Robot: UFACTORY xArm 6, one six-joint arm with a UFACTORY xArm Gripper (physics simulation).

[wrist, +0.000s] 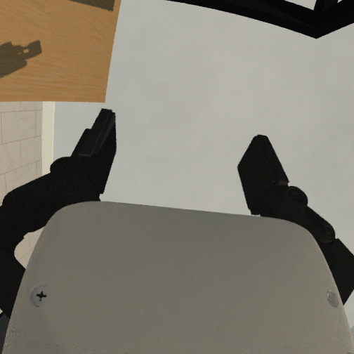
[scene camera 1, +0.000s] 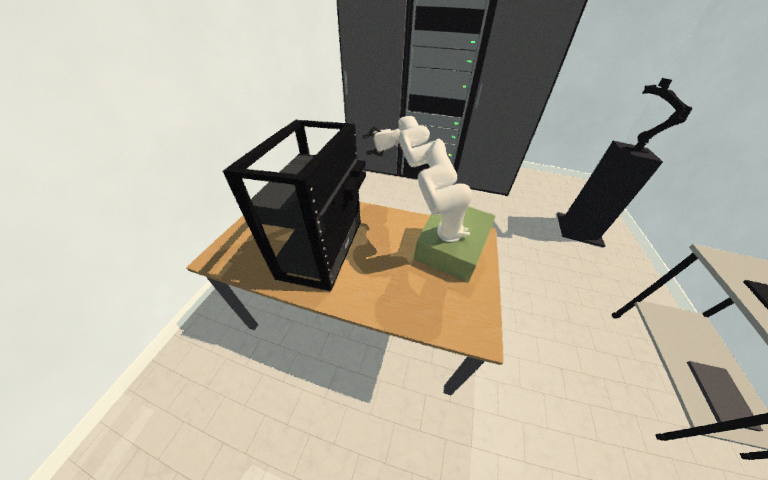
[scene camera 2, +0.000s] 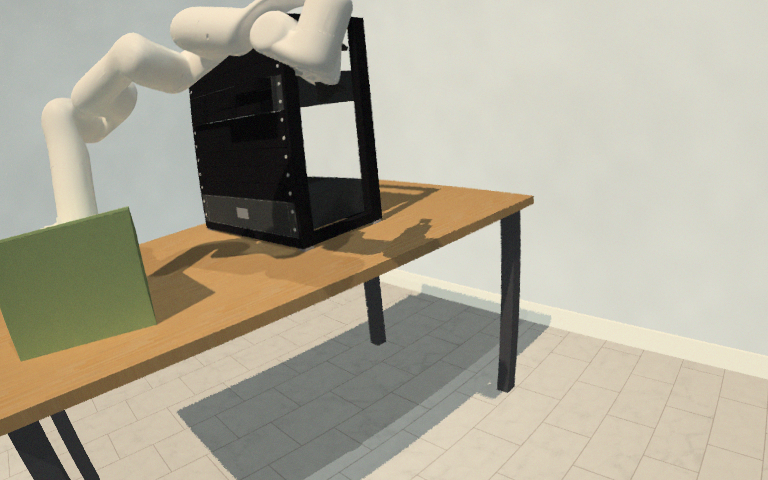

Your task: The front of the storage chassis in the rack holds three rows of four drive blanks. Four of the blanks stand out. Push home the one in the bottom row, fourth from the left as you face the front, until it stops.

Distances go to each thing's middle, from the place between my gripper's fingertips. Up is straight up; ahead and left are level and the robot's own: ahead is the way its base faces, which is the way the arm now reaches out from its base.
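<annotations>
Position of the black rack [scene camera 2: 252, 171] relative to my hand: 50 mm ahead of it, 440 mm to the left of it, 120 mm below it.
</annotations>
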